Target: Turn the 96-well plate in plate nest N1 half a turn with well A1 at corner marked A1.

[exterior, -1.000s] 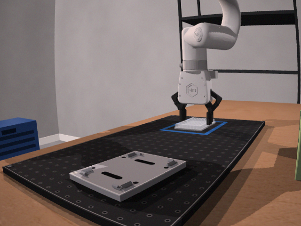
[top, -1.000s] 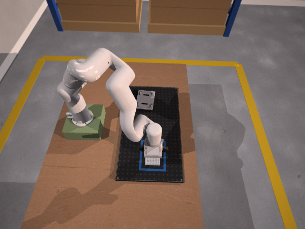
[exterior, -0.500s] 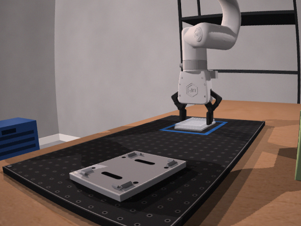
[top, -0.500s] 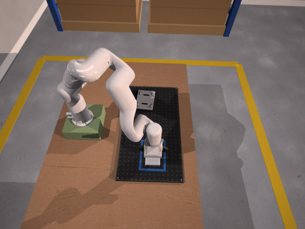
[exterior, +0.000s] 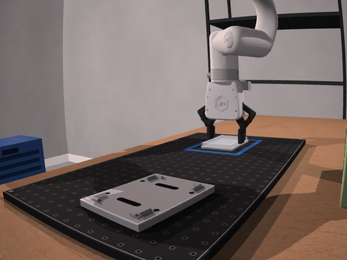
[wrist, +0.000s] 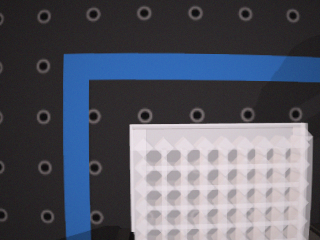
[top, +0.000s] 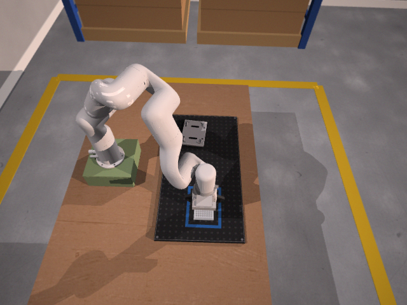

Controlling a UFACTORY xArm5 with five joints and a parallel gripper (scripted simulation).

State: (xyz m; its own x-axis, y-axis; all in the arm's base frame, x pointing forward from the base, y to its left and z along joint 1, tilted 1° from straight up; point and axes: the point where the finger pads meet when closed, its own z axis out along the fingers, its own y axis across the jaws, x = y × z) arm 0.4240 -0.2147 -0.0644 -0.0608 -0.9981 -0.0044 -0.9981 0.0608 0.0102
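My gripper is now 40 mm past the grey plate nest, 410 mm to the right of it and 10 mm above it. Also, from my hand: 96-well plate 10 mm below; then A1 label 20 mm ahead, 480 mm to the left, 10 mm below.
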